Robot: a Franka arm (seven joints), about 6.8 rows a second.
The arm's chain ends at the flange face. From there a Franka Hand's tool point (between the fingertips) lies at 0.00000 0.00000 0.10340 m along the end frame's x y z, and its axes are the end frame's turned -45 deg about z.
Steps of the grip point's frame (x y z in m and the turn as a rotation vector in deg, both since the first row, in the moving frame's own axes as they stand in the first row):
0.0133, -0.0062, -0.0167, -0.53, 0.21, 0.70
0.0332, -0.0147, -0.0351, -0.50, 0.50, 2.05
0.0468, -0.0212, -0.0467, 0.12, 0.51, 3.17
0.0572, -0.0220, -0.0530, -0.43, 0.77, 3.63
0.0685, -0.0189, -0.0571, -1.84, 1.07, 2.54
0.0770, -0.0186, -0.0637, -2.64, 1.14, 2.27
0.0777, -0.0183, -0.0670, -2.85, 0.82, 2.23
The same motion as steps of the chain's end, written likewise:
0.0041, -0.0142, -0.0167, -0.23, 0.52, 0.70
0.0118, -0.0339, -0.0351, 0.00, 0.71, 2.05
0.0176, -0.0473, -0.0467, 0.45, 0.28, 3.17
0.0233, -0.0556, -0.0530, 0.24, 0.85, 3.63
0.0314, -0.0629, -0.0570, -0.54, 2.06, 2.54
0.0365, -0.0696, -0.0636, -1.06, 2.67, 2.27
0.0374, -0.0706, -0.0669, -1.44, 2.60, 2.23

